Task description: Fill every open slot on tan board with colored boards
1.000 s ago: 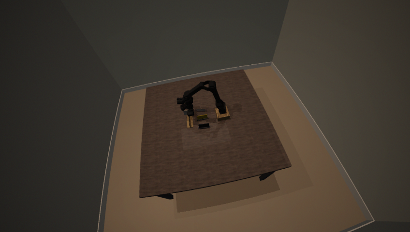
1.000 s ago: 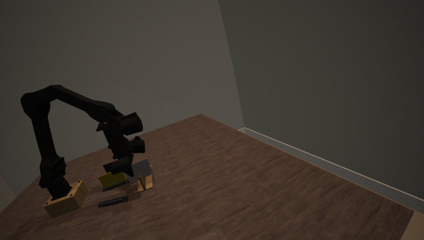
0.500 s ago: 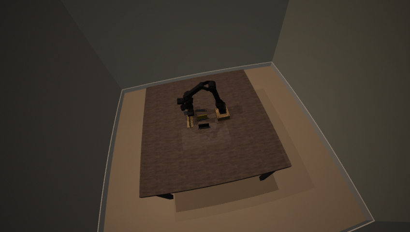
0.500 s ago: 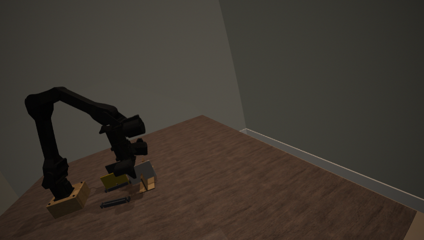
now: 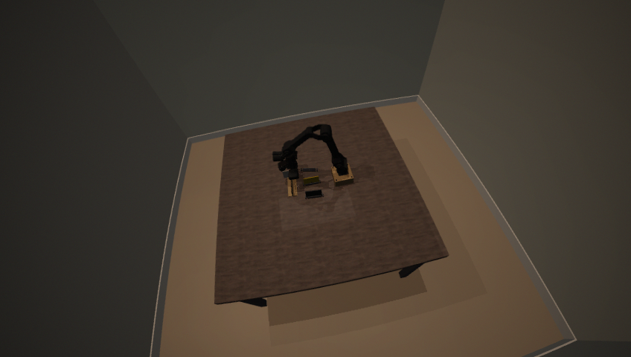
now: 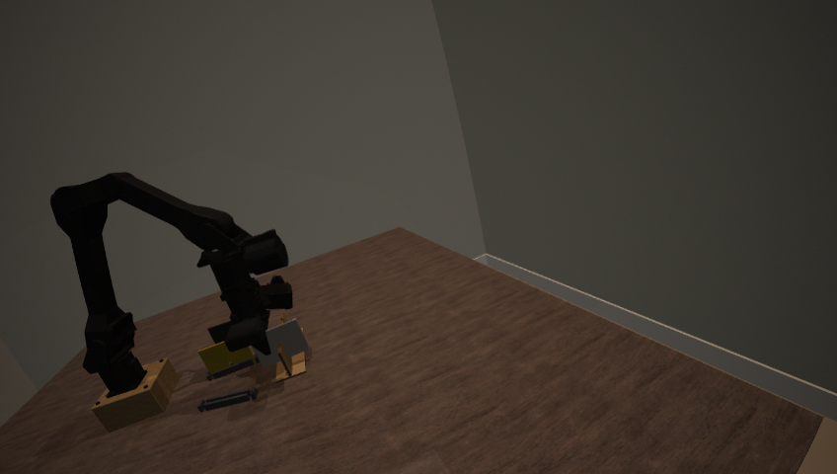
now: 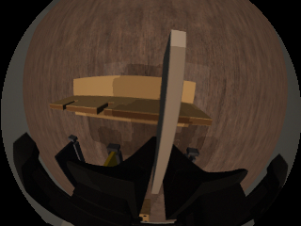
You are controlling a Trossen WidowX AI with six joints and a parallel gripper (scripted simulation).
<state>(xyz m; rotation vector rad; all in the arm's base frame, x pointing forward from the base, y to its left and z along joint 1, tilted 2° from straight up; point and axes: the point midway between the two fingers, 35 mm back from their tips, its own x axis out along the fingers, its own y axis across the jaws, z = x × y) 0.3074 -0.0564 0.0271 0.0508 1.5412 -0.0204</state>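
Now: gripper tip 5 cm to the right of the tan board, 3 cm short of it and 2 cm above it. Round my gripper tip: yellow board 10 cm behind, 7 cm to the left, 2 cm below; then dark board 17 cm to the left, 10 cm behind, 2 cm below.
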